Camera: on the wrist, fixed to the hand. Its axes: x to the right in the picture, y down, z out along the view.
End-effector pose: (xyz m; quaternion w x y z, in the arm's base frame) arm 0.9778 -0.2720 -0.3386 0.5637 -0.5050 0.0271 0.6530
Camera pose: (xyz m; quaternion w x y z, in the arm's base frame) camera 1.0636 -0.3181 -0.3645 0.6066 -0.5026 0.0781 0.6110
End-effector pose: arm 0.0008 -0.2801 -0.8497 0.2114 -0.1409 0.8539 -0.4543
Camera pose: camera -0.0417 -0.2306 -0.7729 0.1668 -0.1290 0.8314 -0.5141
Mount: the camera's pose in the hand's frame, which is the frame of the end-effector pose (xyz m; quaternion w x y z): -0.0023 -0.0350 -0.0945 0.9969 0.0575 0.0472 -0.0259
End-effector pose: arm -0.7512 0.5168 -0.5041 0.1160 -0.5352 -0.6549 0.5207
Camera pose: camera -0.7036 0.5717 -0.4342 0.1908 -0.5345 -0.6313 0.5285
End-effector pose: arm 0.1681 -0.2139 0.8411 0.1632 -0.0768 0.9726 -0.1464
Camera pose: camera 0.1417 -0.2220 0.9380 0.1174 -0.0855 0.9669 -0.2097
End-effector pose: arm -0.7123 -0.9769 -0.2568 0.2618 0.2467 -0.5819 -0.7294
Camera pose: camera -0.6511 -1.0369 -0.3099 0.2554 0.3105 -0.6033 -0.6888
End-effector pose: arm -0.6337 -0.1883 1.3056 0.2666 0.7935 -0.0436 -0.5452
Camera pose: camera -0.5584 -0.1221 1.3159 0.2081 0.8333 -0.0417 -0.5105
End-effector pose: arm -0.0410 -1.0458 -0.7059 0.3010 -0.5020 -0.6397 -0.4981
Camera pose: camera -0.0841 -1.1354 -0.6892 0.3462 -0.4431 -0.6652 -0.4913
